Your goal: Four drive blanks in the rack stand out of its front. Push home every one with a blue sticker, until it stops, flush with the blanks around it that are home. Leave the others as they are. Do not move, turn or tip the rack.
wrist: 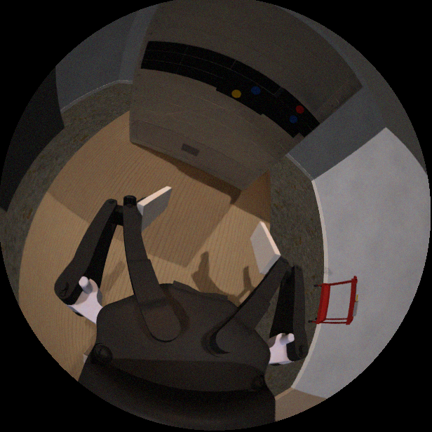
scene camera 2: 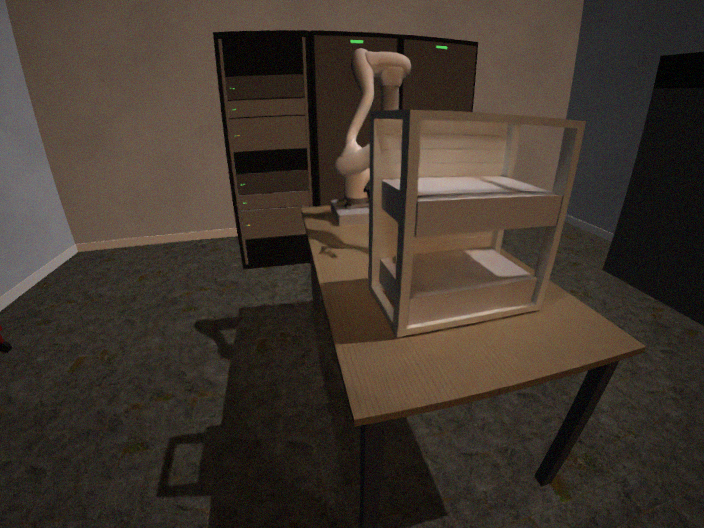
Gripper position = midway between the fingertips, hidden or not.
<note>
In view: the gripper (wrist: 212, 213) and a rack (scene camera 2: 439, 203).
The rack is seen too in the wrist view (wrist: 229, 94).
</note>
